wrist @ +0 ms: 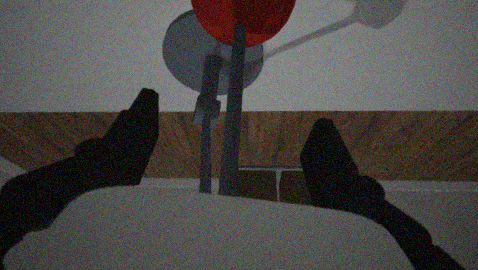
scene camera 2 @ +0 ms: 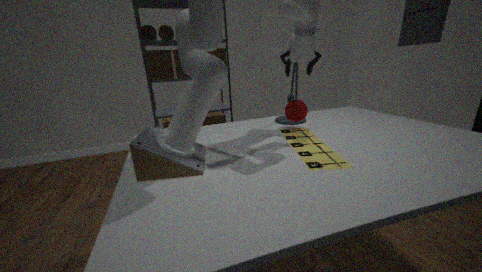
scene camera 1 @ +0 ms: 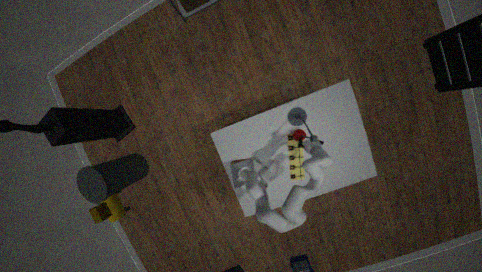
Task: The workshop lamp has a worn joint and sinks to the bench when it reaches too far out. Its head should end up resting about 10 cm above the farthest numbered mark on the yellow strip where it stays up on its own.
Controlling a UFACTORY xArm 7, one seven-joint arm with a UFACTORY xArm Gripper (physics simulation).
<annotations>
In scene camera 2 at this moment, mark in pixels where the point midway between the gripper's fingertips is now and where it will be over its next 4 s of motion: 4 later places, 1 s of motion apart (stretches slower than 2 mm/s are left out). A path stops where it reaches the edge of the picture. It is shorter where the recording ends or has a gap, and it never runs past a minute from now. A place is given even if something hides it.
My gripper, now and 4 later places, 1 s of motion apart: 297, 74; 300, 40; 304, 42; 361, 55; 379, 65
</annotations>
